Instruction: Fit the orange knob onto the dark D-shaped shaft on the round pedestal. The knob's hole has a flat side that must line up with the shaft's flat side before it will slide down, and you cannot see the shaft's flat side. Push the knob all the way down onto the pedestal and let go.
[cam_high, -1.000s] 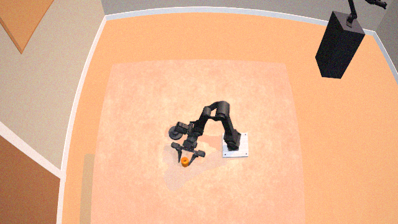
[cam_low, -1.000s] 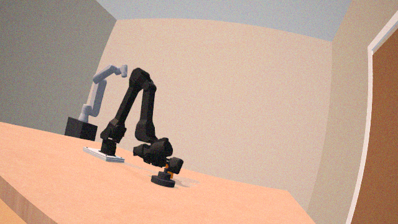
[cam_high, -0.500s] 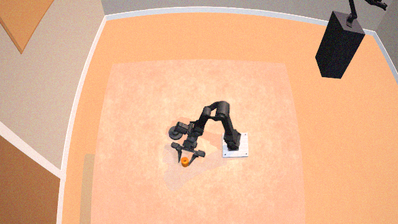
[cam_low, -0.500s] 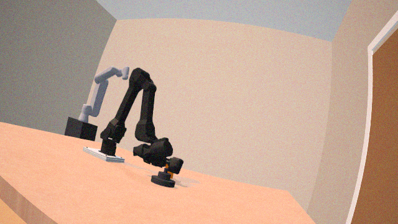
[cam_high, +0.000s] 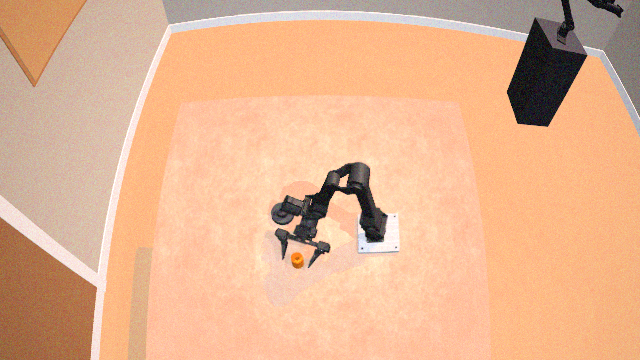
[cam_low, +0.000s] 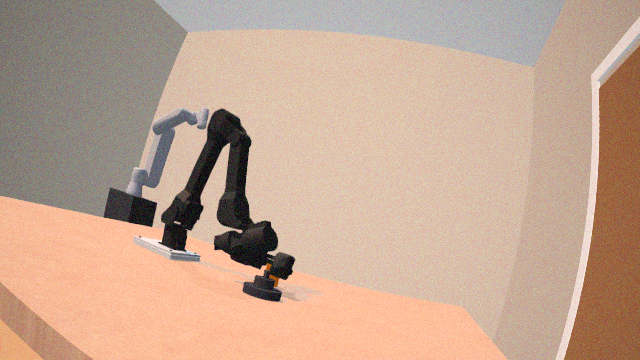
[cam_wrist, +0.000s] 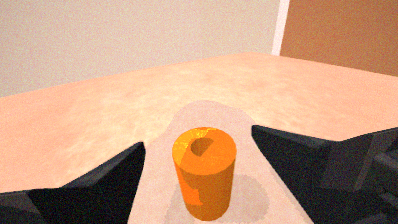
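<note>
Right now my gripper tip is 10 mm past the orange knob, 20 mm to the left of it and 20 mm above it. Round my gripper tip: round dark pedestal 50 mm ahead, 210 mm to the right, 20 mm below.
</note>
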